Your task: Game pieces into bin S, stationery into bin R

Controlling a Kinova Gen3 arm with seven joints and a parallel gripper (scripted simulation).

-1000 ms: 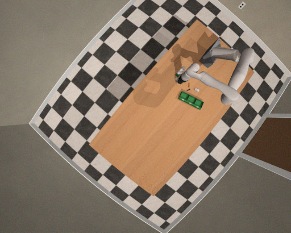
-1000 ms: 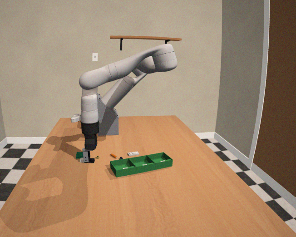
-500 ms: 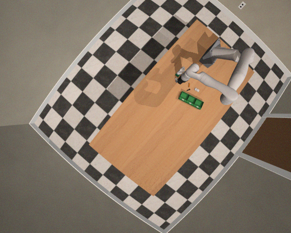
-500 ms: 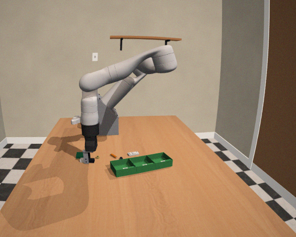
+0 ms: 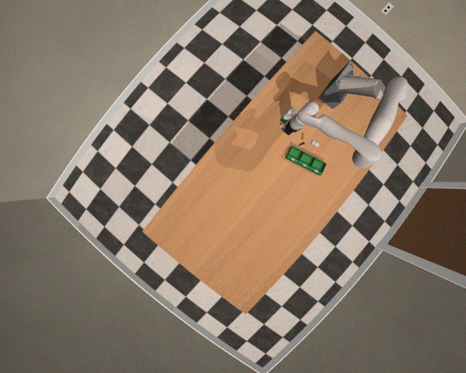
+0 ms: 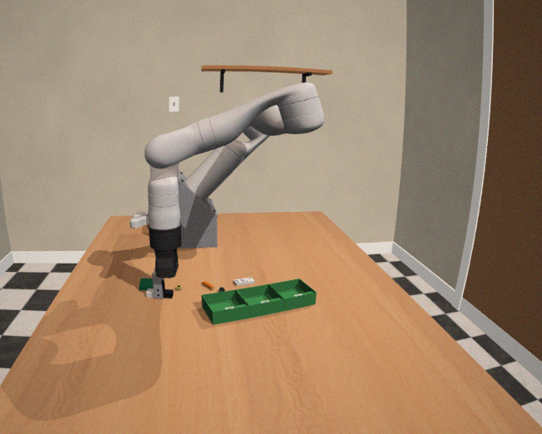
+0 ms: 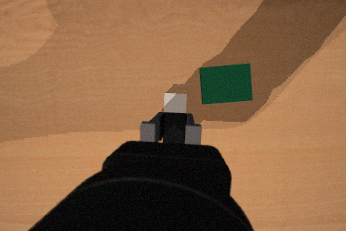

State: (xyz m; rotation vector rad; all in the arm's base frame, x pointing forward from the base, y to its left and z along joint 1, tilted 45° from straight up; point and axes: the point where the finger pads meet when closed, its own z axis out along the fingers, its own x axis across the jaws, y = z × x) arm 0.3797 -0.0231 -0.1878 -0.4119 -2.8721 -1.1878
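My gripper is now 5 cm to the right of the olive ring, 3 cm past it and 2 cm above it. The rest, counted from my hand: dark piece: 15 cm to the left, 2 cm ahead, 1 cm below; then orange stick: 13 cm to the left, 3 cm behind, 1 cm below; then flat green block: 6 cm behind, 3 cm to the right, 1 cm below.
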